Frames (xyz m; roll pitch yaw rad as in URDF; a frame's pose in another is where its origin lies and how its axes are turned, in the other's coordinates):
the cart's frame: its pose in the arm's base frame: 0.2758 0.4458 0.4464 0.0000 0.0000 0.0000
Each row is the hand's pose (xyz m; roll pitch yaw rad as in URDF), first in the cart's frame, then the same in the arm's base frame.
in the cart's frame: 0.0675 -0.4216 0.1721 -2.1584 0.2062 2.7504
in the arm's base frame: 0.3433 0.0242 0.6185 -2.1584 0.2062 2.7504
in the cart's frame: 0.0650 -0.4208 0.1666 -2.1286 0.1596 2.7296
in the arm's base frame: 0.3408 0.0250 0.6130 -2.1286 0.1596 2.7296
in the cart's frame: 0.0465 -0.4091 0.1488 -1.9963 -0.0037 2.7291
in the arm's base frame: 0.3223 0.0367 0.5952 -1.9963 -0.0037 2.7291
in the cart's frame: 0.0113 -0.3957 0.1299 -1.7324 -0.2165 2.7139
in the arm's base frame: 0.2871 0.0501 0.5763 -1.7324 -0.2165 2.7139
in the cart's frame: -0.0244 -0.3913 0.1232 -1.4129 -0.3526 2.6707
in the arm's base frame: 0.2514 0.0545 0.5696 -1.4129 -0.3526 2.6707
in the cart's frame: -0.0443 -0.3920 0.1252 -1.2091 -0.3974 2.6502
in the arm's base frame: 0.2315 0.0538 0.5716 -1.2091 -0.3974 2.6502
